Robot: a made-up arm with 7 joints. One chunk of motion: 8 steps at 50 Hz.
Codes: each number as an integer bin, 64 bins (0 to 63) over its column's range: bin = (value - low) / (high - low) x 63, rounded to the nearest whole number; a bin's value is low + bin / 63 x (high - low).
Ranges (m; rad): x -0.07..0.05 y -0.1..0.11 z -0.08..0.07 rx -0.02..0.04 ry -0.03..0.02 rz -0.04..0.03
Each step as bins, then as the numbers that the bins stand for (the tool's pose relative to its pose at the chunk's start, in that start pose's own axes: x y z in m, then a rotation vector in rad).
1 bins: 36 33 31 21 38 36
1 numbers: -0.0014 0.0100 -0.0062 0.0000 0.0002 0.0000
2 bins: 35 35 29 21 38 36
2 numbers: -0.0033 0.0167 -0.0110 0.0000 0.0002 0.0000
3 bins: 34 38 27 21 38 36
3 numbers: -0.0052 0.0267 -0.0157 0.0000 0.0002 0.0000
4 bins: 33 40 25 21 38 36
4 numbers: -0.0071 0.0333 -0.0205 0.0000 0.0002 0.0000
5 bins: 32 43 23 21 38 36
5 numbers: -0.0090 0.0433 -0.0252 0.0000 0.0002 0.0000
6 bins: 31 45 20 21 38 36
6 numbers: -0.0110 0.0500 -0.0324 0.0000 0.0002 0.0000
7 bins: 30 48 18 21 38 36
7 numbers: -0.0129 0.0600 -0.0371 0.0000 0.0002 0.0000
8 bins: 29 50 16 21 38 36
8 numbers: -0.0148 0.0667 -0.0419 0.0000 0.0002 0.0000
